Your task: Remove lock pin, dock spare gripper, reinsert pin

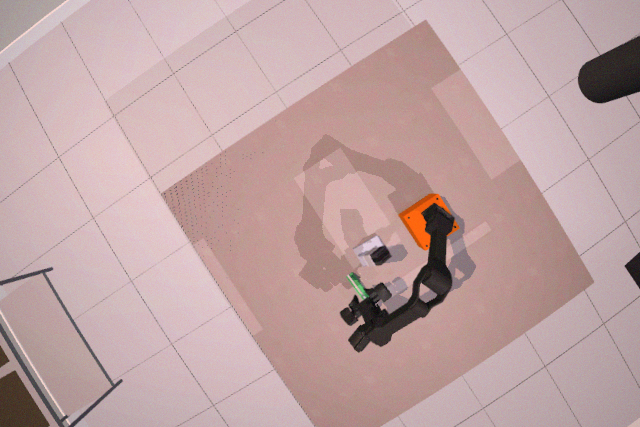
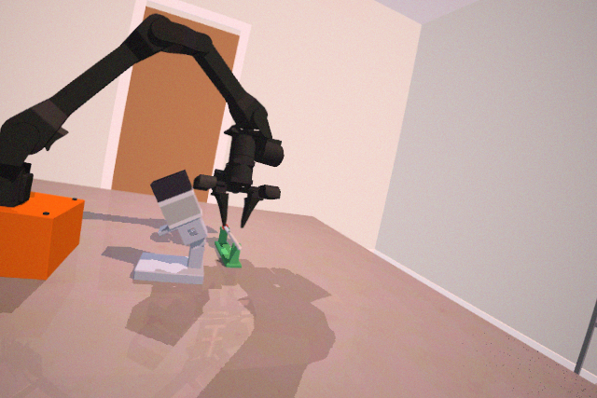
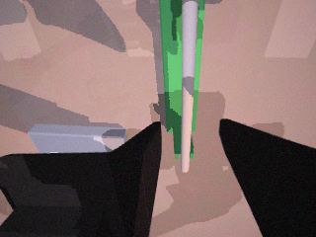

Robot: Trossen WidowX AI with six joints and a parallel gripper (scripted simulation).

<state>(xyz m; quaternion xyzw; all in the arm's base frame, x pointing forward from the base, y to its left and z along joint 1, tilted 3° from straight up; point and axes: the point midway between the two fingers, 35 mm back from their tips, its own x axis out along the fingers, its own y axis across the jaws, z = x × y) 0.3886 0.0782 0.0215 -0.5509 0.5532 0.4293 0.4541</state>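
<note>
Now: gripper tip 40 mm above the green cradle and 10 mm to the right of it. Round my gripper tip: spare gripper 130 mm behind, 90 mm to the right, 50 mm above; then grey mount 110 mm behind, 90 mm to the right, 10 mm below.
</note>
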